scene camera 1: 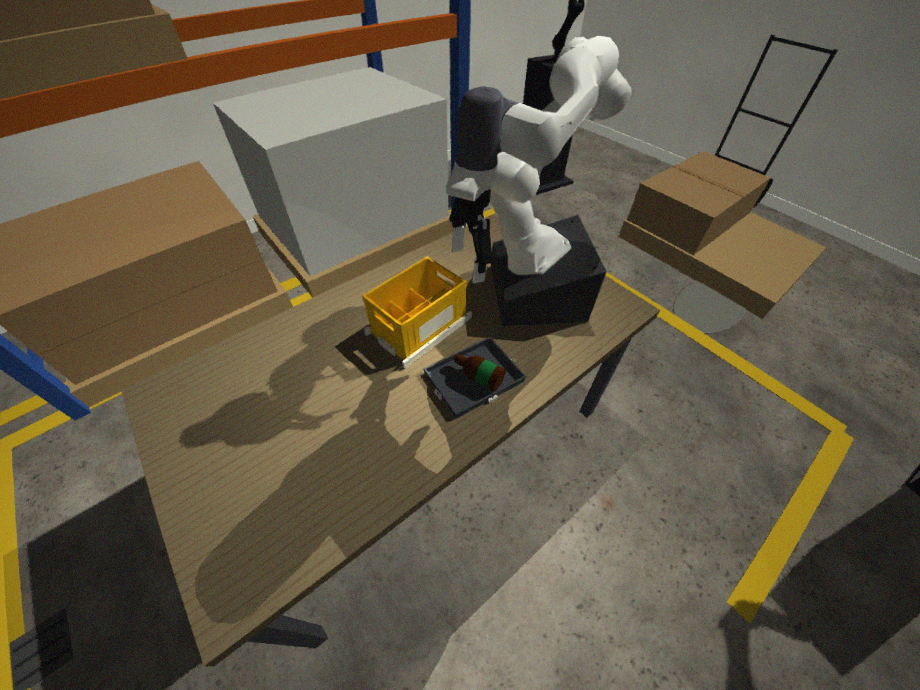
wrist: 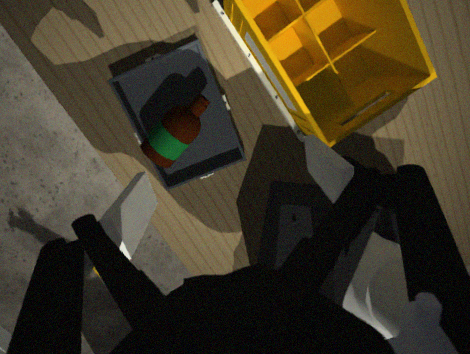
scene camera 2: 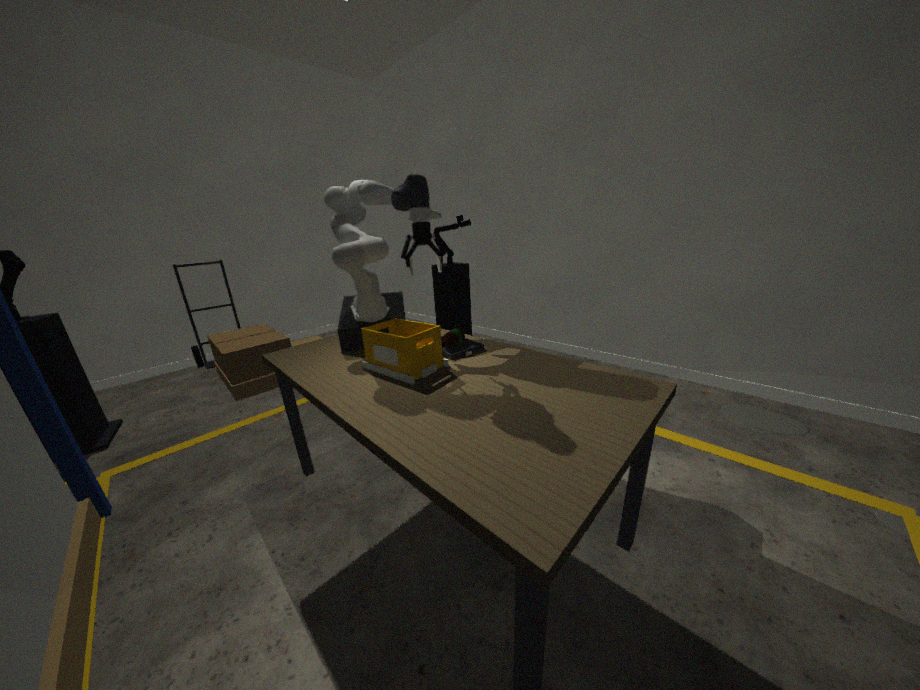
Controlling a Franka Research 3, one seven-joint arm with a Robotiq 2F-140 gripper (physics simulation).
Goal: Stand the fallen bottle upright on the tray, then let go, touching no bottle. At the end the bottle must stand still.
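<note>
A brown bottle with a green band (scene camera 1: 484,372) (scene camera 2: 451,336) (wrist: 172,138) lies on its side in the dark tray (scene camera 1: 458,405) (scene camera 2: 466,351) (wrist: 217,131). In the wrist view its neck points to the upper right and its base lies at the tray's lower left wall. My gripper (scene camera 1: 468,256) (scene camera 2: 425,265) (wrist: 227,171) is open, with nothing between the fingers. It hangs above the table beside the robot base, fingers down, apart from bottle and tray. In scene camera 2 the yellow crate partly hides the bottle and tray.
A yellow crate with dividers (scene camera 1: 386,325) (scene camera 2: 407,349) (wrist: 400,30) stands beside the tray on the wooden table (scene camera 1: 297,475) (scene camera 2: 505,445) (wrist: 90,100). The black robot base block (scene camera 1: 553,297) stands near the tray. Blue and orange racking (scene camera 1: 459,66) stands behind the table.
</note>
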